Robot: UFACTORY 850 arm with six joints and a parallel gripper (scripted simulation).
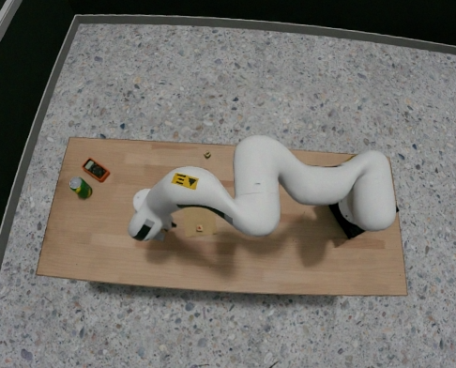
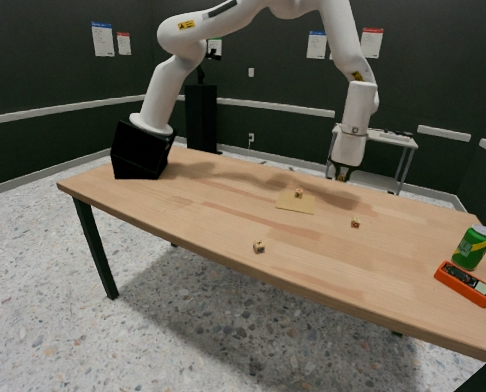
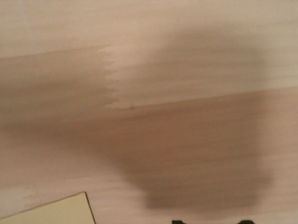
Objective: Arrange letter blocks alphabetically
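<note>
The tan mat is 130 mm behind my hand, 80 mm to the right of it and 120 mm below it. Also, from my hand: green can 420 mm ahead, 120 mm to the right, 60 mm below; then orange meter 400 mm ahead, 230 mm to the right, 100 mm below.
</note>
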